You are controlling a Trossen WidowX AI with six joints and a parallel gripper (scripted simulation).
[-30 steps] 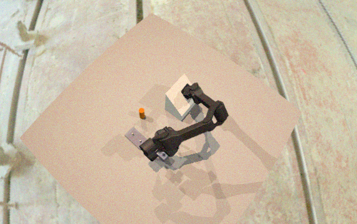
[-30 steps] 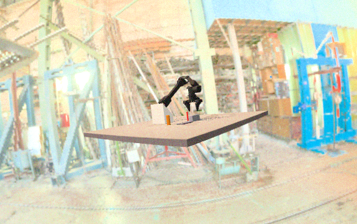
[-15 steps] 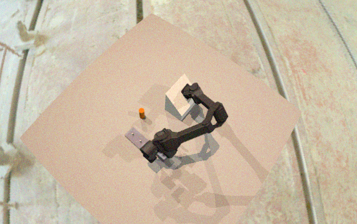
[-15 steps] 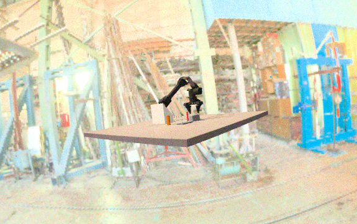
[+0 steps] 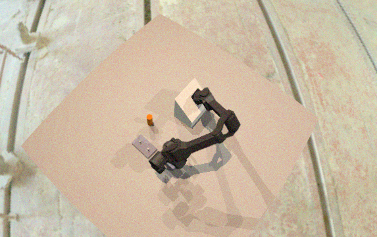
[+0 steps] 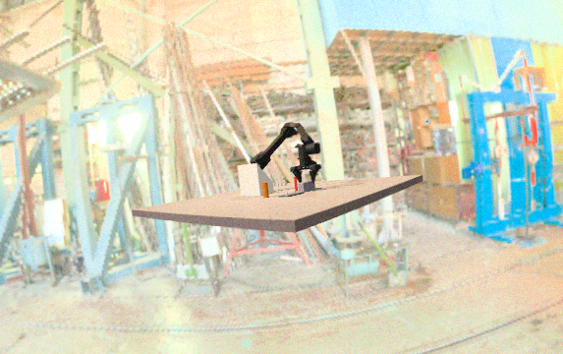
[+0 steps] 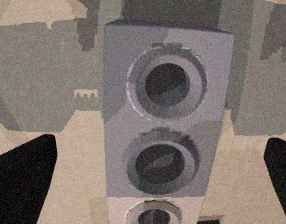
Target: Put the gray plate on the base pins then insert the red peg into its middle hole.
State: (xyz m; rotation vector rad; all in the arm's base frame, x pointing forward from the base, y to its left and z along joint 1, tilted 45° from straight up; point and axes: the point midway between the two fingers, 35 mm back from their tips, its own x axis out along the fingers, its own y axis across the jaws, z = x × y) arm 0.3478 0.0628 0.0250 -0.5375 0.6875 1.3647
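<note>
My gripper tip is now right at the gray plate. Also, from my gripper tip: red peg (110 mm behind, 40 mm to the left); then orange cylinder (210 mm to the right, 120 mm behind); then base (150 mm to the right, 30 mm below).
</note>
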